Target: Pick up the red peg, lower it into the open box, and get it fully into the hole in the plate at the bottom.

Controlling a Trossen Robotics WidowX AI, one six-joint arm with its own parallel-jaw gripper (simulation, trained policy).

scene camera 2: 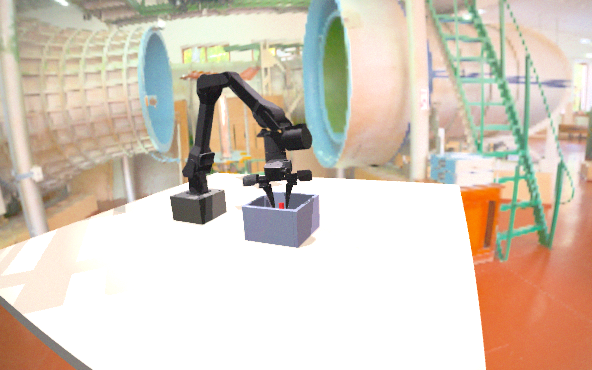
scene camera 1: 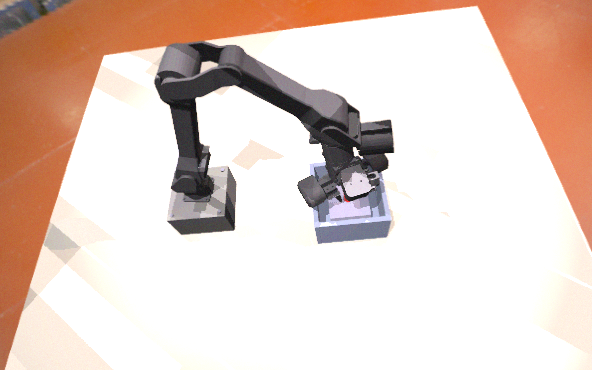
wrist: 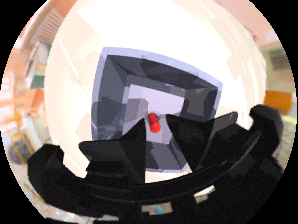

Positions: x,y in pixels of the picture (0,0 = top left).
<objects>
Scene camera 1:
my gripper: 347,197
box: 377,226
pale plate: 358,209
</objects>
